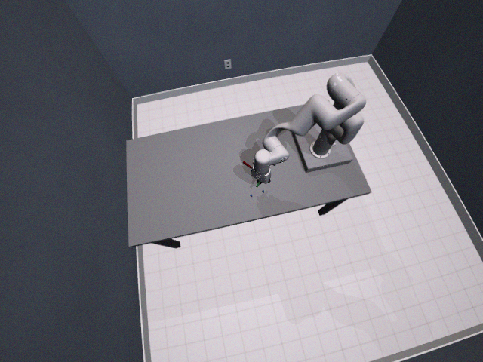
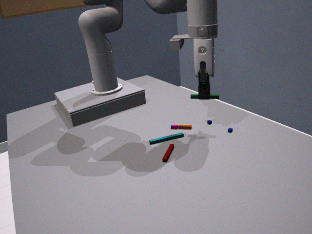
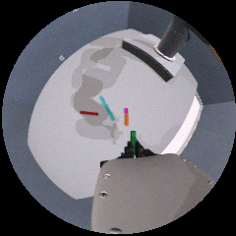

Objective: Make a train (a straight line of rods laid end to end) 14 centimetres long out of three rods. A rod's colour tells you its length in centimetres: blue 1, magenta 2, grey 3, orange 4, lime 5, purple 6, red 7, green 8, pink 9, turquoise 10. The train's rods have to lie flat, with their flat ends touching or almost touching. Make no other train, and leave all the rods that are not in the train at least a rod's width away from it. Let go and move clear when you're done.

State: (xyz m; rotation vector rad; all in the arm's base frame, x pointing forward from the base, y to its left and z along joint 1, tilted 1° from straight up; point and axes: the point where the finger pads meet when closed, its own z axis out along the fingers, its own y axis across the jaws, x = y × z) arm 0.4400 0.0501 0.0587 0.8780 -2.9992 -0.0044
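Now: the orange rod 120 mm below my hand, 50 mm behind it and 30 mm to the right of it. From my hand the other things lie so: green rod 20 mm below; turquoise rod 120 mm to the right, 120 mm below, 50 mm behind; magenta rod 120 mm below, 80 mm behind, 50 mm to the right.
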